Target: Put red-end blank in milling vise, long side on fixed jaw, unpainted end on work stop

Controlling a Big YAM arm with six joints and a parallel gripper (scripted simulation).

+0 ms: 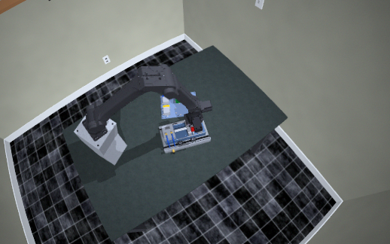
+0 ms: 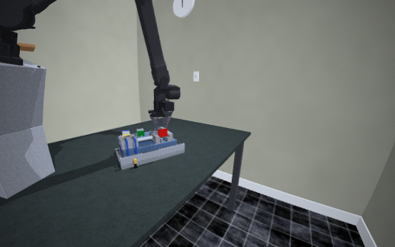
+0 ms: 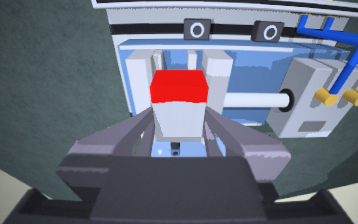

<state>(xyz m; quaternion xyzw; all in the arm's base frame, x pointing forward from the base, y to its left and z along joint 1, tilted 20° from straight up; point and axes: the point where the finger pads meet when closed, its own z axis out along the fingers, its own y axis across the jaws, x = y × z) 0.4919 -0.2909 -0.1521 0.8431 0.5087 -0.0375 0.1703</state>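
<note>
Right now my hand is 40 mm to the right of the work stop, 30 mm short of it and 30 mm above it. Also, from my hand: blue plate: 220 mm to the left, 110 mm below, 70 mm ahead; yellow-ended blank: 240 mm to the left, 90 mm below, 20 mm behind; green-ended blank: 260 mm to the left, 100 mm ahead, 90 mm below.
</note>
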